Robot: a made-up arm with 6 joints. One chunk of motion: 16 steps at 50 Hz.
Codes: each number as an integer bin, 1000 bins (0 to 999) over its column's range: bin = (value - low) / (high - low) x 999, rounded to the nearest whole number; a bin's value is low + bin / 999 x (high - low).
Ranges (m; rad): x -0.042..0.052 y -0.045..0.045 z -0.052..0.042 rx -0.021..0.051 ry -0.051..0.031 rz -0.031..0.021
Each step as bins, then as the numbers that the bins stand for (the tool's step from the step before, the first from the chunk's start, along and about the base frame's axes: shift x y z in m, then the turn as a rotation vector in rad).
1 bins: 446 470 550 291 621 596
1 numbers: -0.00003 -0.00266 -0.00025 -0.00003 -0.00003 0.00002
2 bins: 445 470 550 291 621 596
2 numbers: -0.00013 -0.00266 -0.00025 -0.00003 -0.00003 0.00002
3 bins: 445 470 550 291 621 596
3 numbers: -0.00013 -0.00266 -0.00025 -0.00003 -0.00003 0.00002
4 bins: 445 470 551 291 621 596
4 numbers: -0.00013 -0.00266 -0.00015 -0.00003 -0.00003 0.00002
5 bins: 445 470 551 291 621 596
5 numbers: -0.00013 -0.00266 -0.00015 -0.00003 -0.00003 0.00002
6 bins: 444 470 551 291 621 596
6 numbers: -0.00022 -0.00266 -0.00015 -0.00003 -0.00003 0.00002
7 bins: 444 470 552 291 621 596
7 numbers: -0.00022 -0.00266 -0.00006 -0.00003 -0.00003 0.00002
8 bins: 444 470 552 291 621 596
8 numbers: -0.00022 -0.00266 -0.00006 -0.00003 -0.00003 0.00002
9 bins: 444 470 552 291 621 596
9 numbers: -0.00022 -0.00266 -0.00006 -0.00003 -0.00003 0.00002
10 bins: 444 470 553 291 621 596
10 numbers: -0.00022 -0.00266 0.00003 -0.00003 -0.00003 0.00002
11 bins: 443 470 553 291 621 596
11 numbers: -0.00032 -0.00266 0.00003 -0.00003 -0.00003 0.00002
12 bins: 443 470 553 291 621 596
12 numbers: -0.00032 -0.00266 0.00003 -0.00003 -0.00003 0.00002
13 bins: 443 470 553 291 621 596
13 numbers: -0.00032 -0.00266 0.00003 -0.00003 -0.00003 0.00002
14 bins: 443 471 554 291 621 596
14 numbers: -0.00032 -0.00257 0.00013 -0.00003 -0.00003 0.00002
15 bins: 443 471 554 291 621 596
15 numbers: -0.00032 -0.00257 0.00013 -0.00003 -0.00003 0.00002
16 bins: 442 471 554 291 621 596
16 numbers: -0.00041 -0.00257 0.00013 -0.00003 -0.00003 0.00002
